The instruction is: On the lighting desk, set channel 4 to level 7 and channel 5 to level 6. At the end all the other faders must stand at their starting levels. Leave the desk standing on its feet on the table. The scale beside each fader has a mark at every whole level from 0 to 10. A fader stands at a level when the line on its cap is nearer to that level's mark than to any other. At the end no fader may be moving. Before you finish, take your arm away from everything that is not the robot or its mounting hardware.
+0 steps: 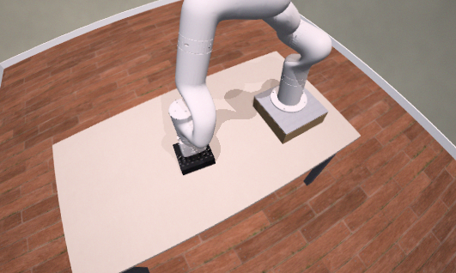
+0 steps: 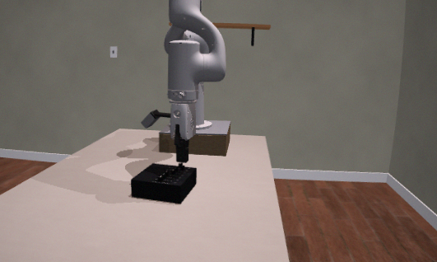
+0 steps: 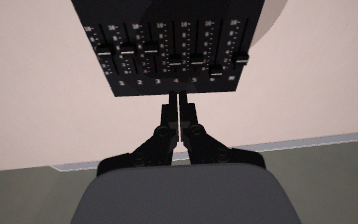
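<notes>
The channel 4 cap is 5 cm below my hand and 3 cm to the right of it. Also, from my hand: channel 6 cap 5 cm below, 4 cm behind, 2 cm to the right; channel 5 cap 5 cm below, 3 cm to the right, 2 cm behind.
</notes>
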